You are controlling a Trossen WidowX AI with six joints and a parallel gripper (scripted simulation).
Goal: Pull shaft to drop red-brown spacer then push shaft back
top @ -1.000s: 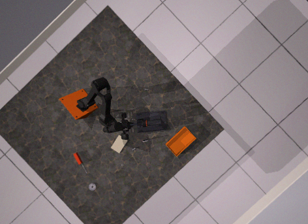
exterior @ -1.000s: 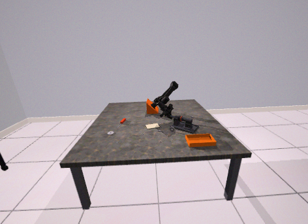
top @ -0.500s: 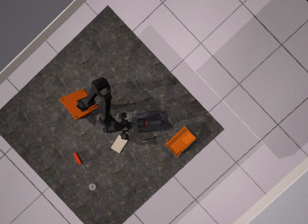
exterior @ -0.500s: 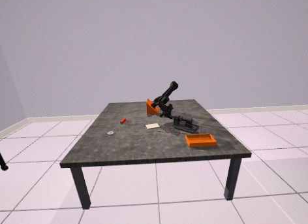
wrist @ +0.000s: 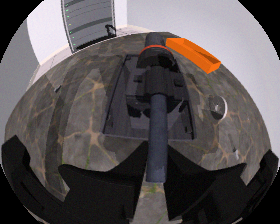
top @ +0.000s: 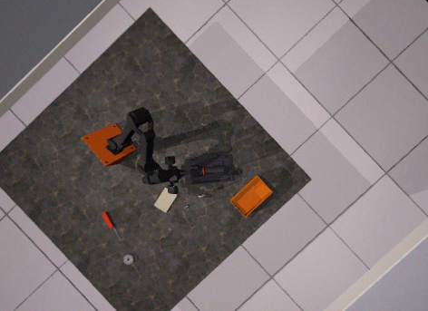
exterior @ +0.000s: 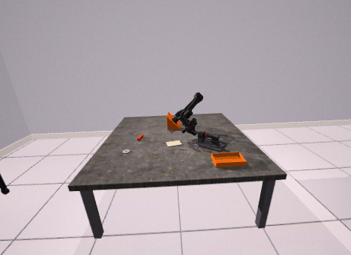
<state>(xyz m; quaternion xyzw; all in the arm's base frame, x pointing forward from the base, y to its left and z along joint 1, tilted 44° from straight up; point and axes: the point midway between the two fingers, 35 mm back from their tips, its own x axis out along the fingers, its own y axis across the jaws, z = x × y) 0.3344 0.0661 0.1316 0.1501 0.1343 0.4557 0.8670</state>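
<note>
Right now my gripper tip is 3 cm short of the blue-grey shaft, 3 cm to the right of it and 3 cm below it. Round my gripper tip: beige card 3 cm ahead, 20 cm to the right, 5 cm below; then red-brown spacer 7 cm ahead, 8 cm to the left, 2 cm above; then small grey part 15 cm ahead, 3 cm to the right, 3 cm below.
</note>
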